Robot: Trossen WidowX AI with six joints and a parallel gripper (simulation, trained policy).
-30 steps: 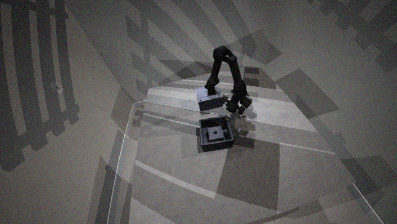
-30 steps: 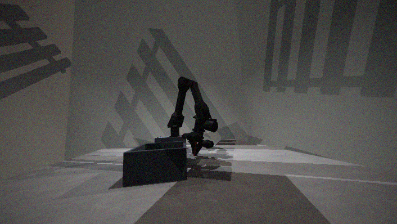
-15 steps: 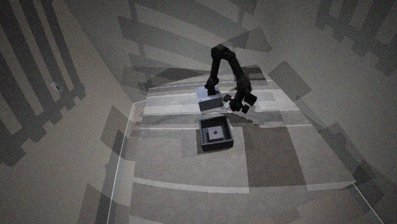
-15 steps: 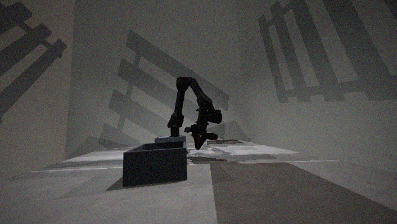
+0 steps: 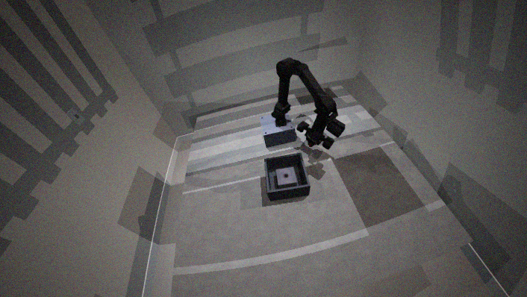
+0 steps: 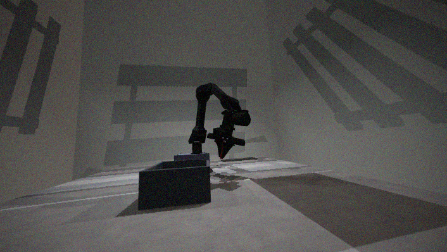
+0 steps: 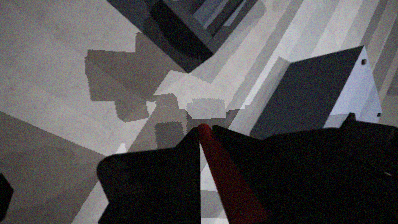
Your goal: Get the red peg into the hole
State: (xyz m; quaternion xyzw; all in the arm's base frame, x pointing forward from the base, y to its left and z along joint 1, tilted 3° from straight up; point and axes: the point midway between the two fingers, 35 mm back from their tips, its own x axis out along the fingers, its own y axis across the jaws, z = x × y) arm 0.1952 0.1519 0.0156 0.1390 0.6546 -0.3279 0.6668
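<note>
Now: the light grey plate 150 mm ahead of my gripper tip, 140 mm to the right of it and 50 mm below it. Round my gripper tip: dark box: 150 mm ahead, 140 mm to the right, 70 mm below; then red peg: 10 mm to the left, 30 mm above.
</note>
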